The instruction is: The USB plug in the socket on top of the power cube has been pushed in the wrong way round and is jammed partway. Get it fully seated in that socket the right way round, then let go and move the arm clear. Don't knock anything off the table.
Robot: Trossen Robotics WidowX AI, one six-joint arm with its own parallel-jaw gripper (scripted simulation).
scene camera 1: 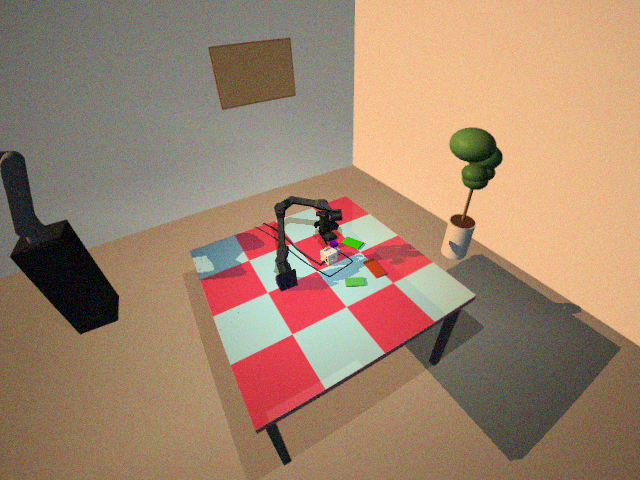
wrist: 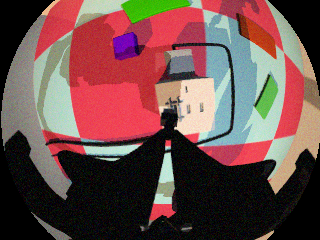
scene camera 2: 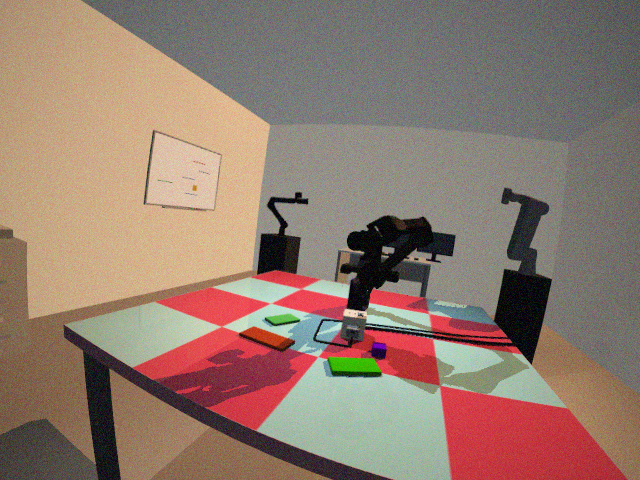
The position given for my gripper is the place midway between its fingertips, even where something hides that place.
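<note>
Visible are a pale power cube (scene camera 2: 350,317) (wrist: 198,94), a green slab (scene camera 2: 338,365) and an orange slab (wrist: 252,31). A dark USB plug is held by my gripper (scene camera 2: 366,298) (wrist: 168,134).
</note>
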